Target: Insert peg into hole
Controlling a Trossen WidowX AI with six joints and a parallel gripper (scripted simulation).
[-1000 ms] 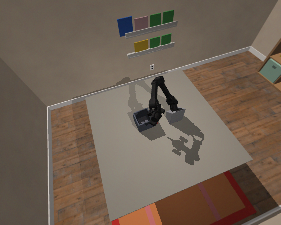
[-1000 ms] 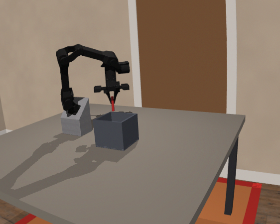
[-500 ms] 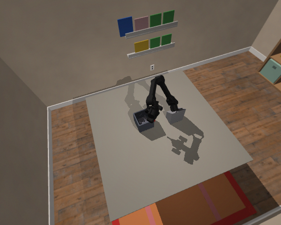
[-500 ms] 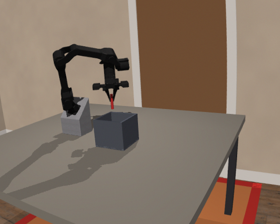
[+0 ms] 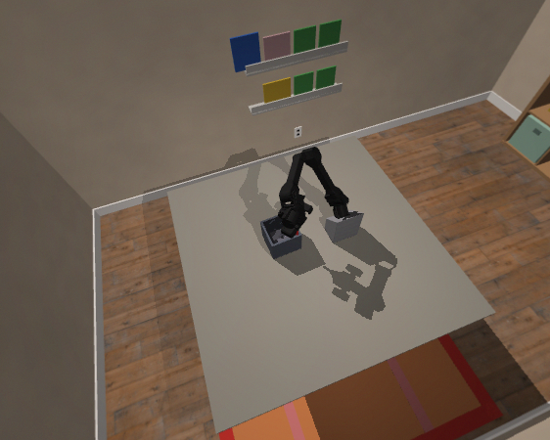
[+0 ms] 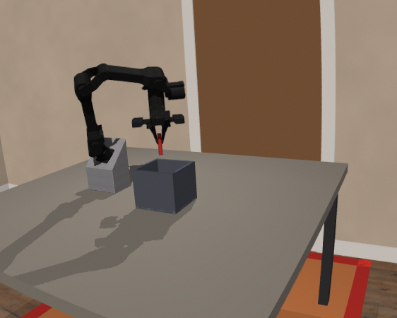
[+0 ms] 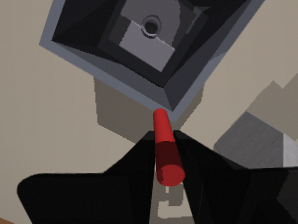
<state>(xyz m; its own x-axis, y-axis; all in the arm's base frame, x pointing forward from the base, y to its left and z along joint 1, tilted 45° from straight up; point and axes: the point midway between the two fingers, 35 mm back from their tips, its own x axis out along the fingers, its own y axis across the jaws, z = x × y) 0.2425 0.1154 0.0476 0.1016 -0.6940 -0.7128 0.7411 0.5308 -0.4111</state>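
The grey plate is 18 cm below my hand, 7 cm to the right of it and 7 cm ahead of it. The rest, counted from my hand: red peg: 4 cm below.
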